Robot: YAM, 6 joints.
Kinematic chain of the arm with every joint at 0, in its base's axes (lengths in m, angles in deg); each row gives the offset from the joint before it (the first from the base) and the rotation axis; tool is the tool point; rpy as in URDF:
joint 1: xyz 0 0 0.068 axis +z
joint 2: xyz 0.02 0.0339 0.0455 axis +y
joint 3: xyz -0.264 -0.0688 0 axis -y
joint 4: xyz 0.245 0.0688 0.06 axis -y
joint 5: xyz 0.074 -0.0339 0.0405 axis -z
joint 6: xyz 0.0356 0 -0.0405 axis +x
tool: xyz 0 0 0 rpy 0 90 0
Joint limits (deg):
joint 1: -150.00..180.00
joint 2: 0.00..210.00
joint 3: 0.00..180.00
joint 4: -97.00..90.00
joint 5: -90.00..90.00
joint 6: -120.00..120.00
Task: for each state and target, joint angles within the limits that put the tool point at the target. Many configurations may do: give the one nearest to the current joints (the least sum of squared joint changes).
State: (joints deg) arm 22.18 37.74 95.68 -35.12 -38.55 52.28
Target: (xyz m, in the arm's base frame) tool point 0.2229 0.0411 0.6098
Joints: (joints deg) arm 5.73 79.70 117.70 -16.39 -31.56 52.28
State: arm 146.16 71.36 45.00 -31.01 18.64 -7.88
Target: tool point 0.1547 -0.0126 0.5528
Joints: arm 169.90 21.73 94.92 -15.78 24.42 -7.88
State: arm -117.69 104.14 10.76 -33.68 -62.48 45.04
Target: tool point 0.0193 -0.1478 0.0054
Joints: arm -94.62 122.95 25.54 -22.68 -61.04 45.04
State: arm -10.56 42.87 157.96 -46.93 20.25 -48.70
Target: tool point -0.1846 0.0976 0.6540
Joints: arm -30.52 55.42 159.75 -36.01 15.76 -48.70
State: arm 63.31 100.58 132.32 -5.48 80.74 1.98
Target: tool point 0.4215 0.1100 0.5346
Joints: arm 18.98 121.75 146.20 3.29 68.15 1.98
